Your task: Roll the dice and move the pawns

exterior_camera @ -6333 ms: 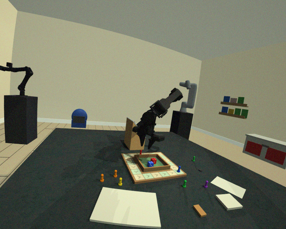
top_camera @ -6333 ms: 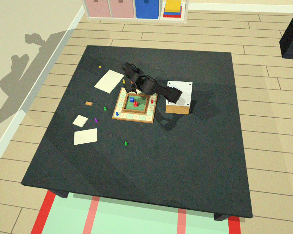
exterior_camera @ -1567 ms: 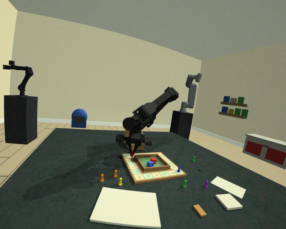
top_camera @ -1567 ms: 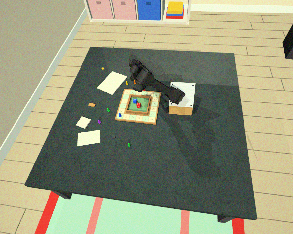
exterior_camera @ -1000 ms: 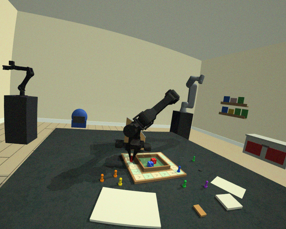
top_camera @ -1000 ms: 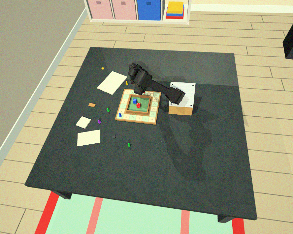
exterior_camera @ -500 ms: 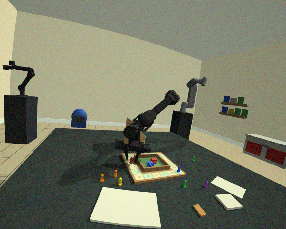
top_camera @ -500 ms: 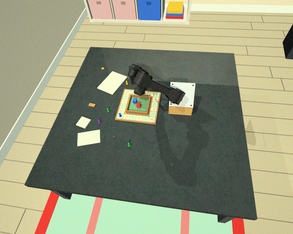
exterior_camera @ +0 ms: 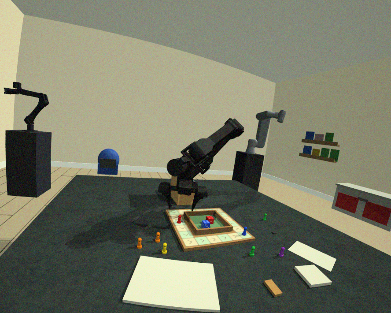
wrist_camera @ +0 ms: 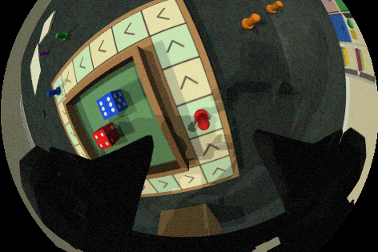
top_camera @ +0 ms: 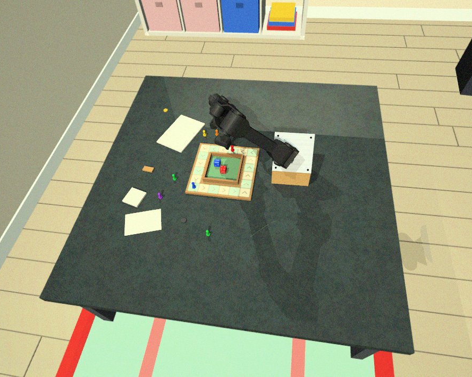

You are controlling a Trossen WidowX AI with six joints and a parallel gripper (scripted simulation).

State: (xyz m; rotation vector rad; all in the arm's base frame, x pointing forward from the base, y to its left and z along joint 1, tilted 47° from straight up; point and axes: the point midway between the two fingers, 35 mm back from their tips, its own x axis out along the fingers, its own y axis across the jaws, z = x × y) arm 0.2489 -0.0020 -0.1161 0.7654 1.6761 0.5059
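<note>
Now: the red pawn 40 mm below my gripper tip. Round my gripper tip: blue pawn (230 mm to the left, 110 mm ahead, 40 mm below); then purple pawn (310 mm to the left, 240 mm ahead, 50 mm below).
</note>
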